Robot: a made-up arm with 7 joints. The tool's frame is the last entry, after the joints. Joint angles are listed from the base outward. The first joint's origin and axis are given. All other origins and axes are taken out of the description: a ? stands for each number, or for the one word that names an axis. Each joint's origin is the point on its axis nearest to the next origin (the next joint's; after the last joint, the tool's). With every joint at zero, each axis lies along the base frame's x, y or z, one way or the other. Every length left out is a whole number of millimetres.
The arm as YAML. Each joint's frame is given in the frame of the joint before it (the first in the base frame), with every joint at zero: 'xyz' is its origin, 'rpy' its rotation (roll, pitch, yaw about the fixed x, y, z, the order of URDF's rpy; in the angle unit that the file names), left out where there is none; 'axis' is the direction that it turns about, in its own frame. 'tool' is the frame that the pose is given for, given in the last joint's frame.
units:
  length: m
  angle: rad
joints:
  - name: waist
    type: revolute
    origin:
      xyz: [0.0, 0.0, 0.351]
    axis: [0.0, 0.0, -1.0]
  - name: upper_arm
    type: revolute
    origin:
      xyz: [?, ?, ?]
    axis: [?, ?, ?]
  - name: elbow
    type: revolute
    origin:
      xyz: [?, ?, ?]
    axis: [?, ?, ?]
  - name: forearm
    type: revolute
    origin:
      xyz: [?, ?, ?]
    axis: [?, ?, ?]
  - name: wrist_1
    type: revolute
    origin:
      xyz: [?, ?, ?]
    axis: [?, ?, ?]
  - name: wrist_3
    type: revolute
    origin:
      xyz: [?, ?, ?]
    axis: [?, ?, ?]
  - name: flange
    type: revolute
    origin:
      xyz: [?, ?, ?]
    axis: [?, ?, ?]
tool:
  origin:
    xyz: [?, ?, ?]
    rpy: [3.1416, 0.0, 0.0]
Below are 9 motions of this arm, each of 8 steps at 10 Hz.
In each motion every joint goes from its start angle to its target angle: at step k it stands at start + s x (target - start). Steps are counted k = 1, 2, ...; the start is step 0. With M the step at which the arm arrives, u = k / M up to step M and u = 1 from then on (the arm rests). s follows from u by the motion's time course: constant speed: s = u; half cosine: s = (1 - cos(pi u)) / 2; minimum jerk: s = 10 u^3 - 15 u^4 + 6 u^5.
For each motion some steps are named. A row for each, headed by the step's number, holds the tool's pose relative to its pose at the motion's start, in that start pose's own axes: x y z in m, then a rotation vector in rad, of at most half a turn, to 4 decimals.
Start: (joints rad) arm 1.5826 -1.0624 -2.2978 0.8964 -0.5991 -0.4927 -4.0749
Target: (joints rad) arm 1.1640 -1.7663 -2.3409 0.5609 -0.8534 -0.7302 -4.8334
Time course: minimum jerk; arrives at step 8
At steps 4, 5, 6, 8:
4: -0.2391 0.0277 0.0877 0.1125 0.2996 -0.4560
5: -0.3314 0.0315 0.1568 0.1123 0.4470 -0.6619
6: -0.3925 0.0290 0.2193 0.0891 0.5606 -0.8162
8: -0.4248 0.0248 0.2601 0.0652 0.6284 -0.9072

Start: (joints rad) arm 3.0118 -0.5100 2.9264 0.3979 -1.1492 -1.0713 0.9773
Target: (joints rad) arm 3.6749 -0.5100 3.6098 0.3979 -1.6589 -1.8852 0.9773
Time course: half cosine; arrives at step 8
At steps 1, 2, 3, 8:
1: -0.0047 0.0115 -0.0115 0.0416 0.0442 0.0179
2: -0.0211 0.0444 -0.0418 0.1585 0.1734 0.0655
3: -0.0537 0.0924 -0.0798 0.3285 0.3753 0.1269
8: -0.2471 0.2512 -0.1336 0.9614 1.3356 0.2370

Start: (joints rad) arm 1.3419 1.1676 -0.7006 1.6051 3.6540 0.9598 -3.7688
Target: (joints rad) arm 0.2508 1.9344 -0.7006 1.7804 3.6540 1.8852 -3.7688
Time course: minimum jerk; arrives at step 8
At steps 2, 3, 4, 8:
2: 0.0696 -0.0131 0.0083 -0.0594 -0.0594 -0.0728
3: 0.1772 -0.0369 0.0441 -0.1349 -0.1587 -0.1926
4: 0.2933 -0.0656 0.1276 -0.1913 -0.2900 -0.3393
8: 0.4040 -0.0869 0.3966 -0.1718 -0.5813 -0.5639

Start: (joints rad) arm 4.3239 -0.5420 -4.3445 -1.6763 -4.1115 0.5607 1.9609
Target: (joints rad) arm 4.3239 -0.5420 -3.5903 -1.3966 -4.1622 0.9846 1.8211
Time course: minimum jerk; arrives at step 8
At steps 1, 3, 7, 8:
1: 0.0027 0.0035 0.0022 0.0047 -0.0036 -0.0056
3: 0.0461 0.0551 0.0454 0.0817 -0.0602 -0.0914
7: 0.1389 0.1428 0.2167 0.2976 -0.2200 -0.2787
8: 0.1404 0.1438 0.2212 0.3024 -0.2239 -0.2823

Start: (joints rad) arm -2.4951 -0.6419 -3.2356 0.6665 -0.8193 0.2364 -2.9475
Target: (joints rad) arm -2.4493 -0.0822 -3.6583 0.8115 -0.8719 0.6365 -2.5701
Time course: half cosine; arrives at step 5
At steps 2, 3, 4, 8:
2: 0.0353 0.1042 0.0526 0.2211 0.0627 0.0826
3: 0.0537 0.1981 0.1174 0.4386 0.1088 0.2038
4: 0.0570 0.2708 0.1815 0.6218 0.1383 0.3335
8: 0.0553 0.2972 0.2085 0.6926 0.1479 0.3903

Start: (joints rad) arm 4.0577 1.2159 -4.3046 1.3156 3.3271 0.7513 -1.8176
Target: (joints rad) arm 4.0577 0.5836 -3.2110 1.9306 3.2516 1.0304 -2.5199
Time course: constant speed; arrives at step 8
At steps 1, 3, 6, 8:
1: 0.0839 -0.0309 0.0392 -0.0631 -0.1486 -0.0351
3: 0.2260 -0.0796 0.1593 -0.1691 -0.4661 -0.1099
6: 0.3421 -0.1043 0.4055 -0.2641 -0.9799 -0.2005
8: 0.3454 -0.0820 0.5737 -0.2785 -1.3330 -0.2179

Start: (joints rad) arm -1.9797 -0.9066 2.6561 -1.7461 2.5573 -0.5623 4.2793
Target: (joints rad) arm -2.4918 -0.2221 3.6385 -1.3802 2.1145 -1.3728 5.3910
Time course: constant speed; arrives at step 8
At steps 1, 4, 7, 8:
1: -0.0398 -0.0425 -0.0251 -0.1699 0.0804 0.0550
4: -0.1843 -0.1287 -0.0579 -0.5664 0.4693 0.3688
7: -0.3101 -0.1574 -0.0459 -0.7731 0.9439 0.8490
8: -0.3398 -0.1574 -0.0386 -0.8123 1.0960 1.0292

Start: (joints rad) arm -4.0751 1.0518 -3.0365 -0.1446 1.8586 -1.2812 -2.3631
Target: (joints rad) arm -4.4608 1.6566 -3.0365 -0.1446 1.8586 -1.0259 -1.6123
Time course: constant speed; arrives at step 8
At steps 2, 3, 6, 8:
2: -0.0788 -0.0237 0.0912 0.1214 0.1780 0.2782
3: -0.1119 -0.0397 0.1413 0.1981 0.2575 0.4156
6: -0.1836 -0.1065 0.3015 0.4876 0.4499 0.8156
8: -0.2076 -0.1671 0.4092 0.7270 0.5326 1.0678

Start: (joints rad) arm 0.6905 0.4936 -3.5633 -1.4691 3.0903 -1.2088 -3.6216
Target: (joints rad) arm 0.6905 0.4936 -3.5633 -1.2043 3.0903 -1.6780 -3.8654
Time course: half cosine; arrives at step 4
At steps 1, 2, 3, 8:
1: 0.0123 0.0073 -0.0121 0.0519 -0.0941 -0.0376
2: 0.0433 0.0253 -0.0365 0.1904 -0.3138 -0.1271
3: 0.0750 0.0434 -0.0540 0.3476 -0.5224 -0.2128
8: 0.0880 0.0508 -0.0593 0.4180 -0.6053 -0.2465

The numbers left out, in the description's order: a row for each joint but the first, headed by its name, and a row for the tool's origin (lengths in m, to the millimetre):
upper_arm: xyz 0.0 -0.011 0.0, axis 0.0 1.0 0.0
elbow: xyz 0.0 0.0 0.295, axis 0.0 0.0 -1.0
forearm: xyz 0.0 -0.012 0.0, axis 0.0 1.0 0.0
wrist_1: xyz 0.0 0.0 0.351, axis 0.0 0.0 -1.0
wrist_3: xyz 0.0 0.0 0.0, axis 0.0 1.0 0.0
flange: xyz 0.0 0.0 0.086, axis 0.0 0.0 -1.0
tool: xyz 0.0 0.0 0.0

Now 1 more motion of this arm.
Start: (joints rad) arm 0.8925 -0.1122 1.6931 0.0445 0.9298 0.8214 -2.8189
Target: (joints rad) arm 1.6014 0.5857 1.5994 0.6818 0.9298 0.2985 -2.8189
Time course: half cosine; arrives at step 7
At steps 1, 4, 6, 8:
1: 0.0169 0.0131 0.0096 -0.0087 -0.0362 0.0501
4: 0.0957 0.2493 0.0832 -0.0056 -0.3518 0.6813
6: 0.0183 0.4118 0.0818 0.1011 -0.4345 1.0891
8: -0.0010 0.4325 0.0789 0.1238 -0.4382 1.1482

